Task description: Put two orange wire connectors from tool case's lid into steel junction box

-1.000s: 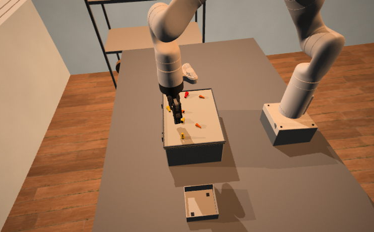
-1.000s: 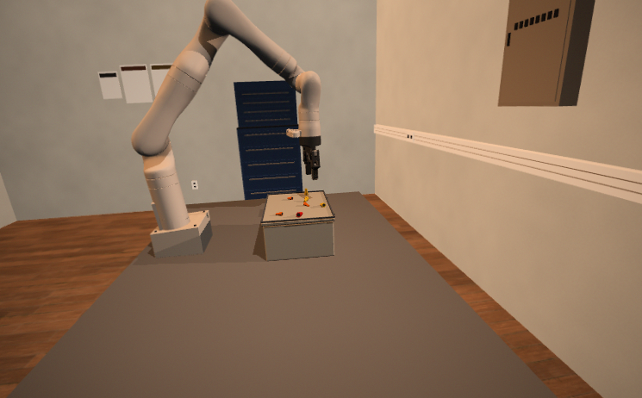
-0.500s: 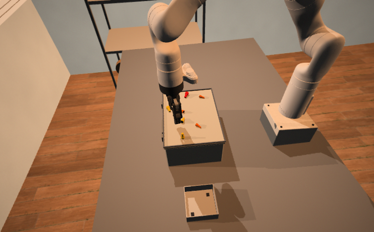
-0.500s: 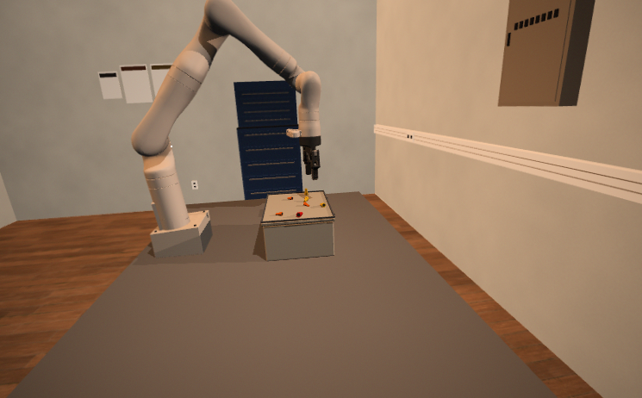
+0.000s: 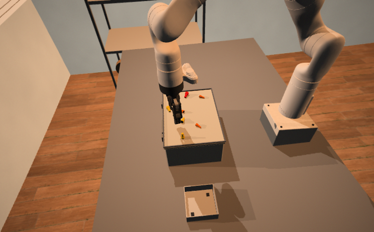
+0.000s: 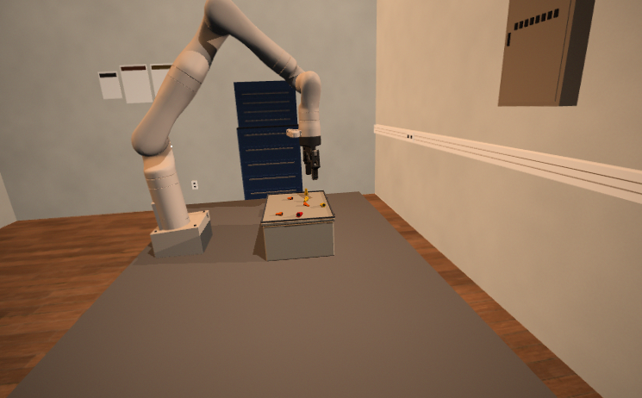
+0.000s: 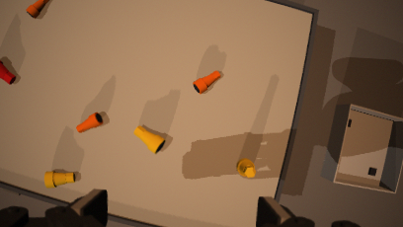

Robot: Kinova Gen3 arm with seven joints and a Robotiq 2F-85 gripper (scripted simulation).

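Now: the red connector 170 mm to the right of my hand, 80 mm below it and 80 mm behind it. Round my hand: tool case (120 mm below, 70 mm behind, 60 mm to the right).
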